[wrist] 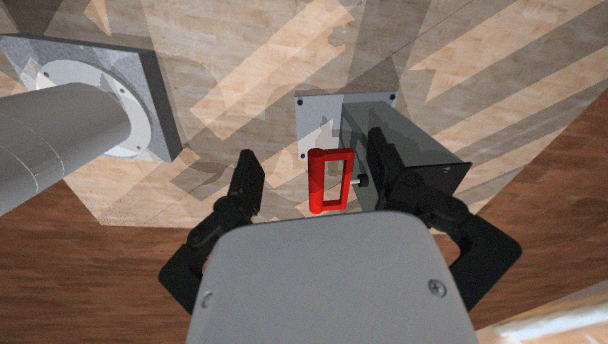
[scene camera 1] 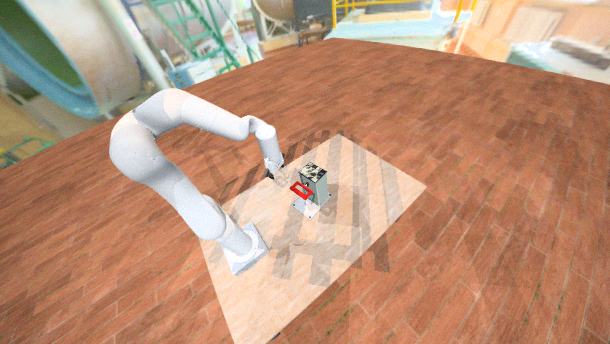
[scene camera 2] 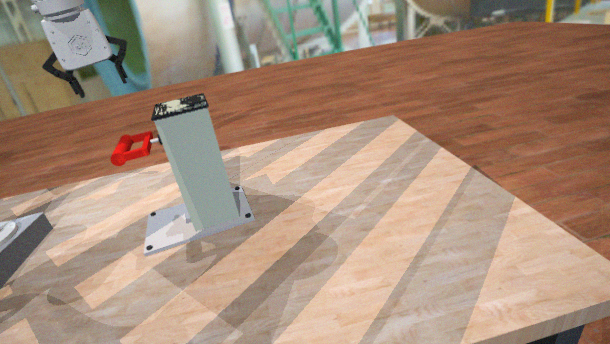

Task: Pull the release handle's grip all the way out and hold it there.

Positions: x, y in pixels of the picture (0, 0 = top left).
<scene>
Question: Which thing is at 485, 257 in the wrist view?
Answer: My gripper.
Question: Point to a bolted base plate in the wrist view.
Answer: At 318, 117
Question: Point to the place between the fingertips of my gripper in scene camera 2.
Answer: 104, 88
</scene>
